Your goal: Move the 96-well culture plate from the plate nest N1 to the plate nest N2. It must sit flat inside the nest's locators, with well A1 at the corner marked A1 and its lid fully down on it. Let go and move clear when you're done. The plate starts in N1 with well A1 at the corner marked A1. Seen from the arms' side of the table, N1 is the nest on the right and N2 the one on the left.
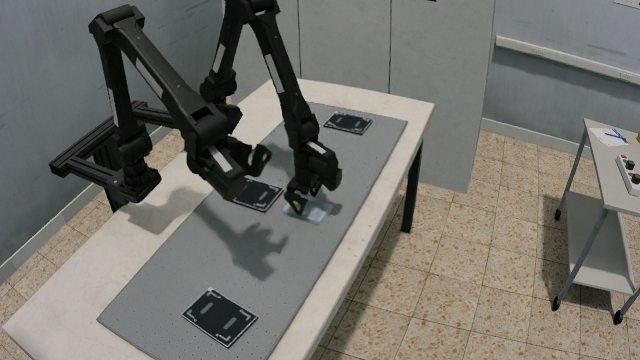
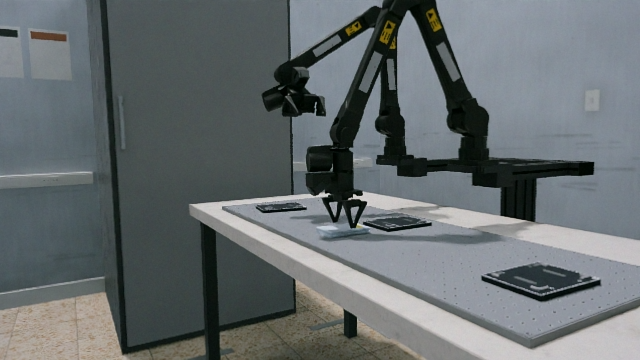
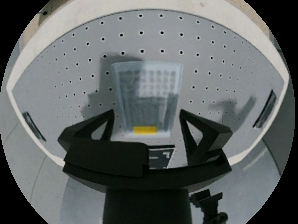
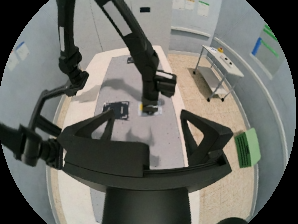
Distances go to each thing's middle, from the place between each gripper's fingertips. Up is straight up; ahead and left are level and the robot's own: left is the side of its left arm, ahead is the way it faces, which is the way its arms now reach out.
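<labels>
Plate nest (image 1: 250,195): 20 mm below my left hand (image 2: 344,225), 10 mm to the right of it, 190 mm behind it.
Plate nest again: 33 cm below my right hand (image 2: 312,114), 20 cm to the left of it, 19 cm behind it. By its middle, plate nest nearer to my left hand than to my right hand.
</labels>
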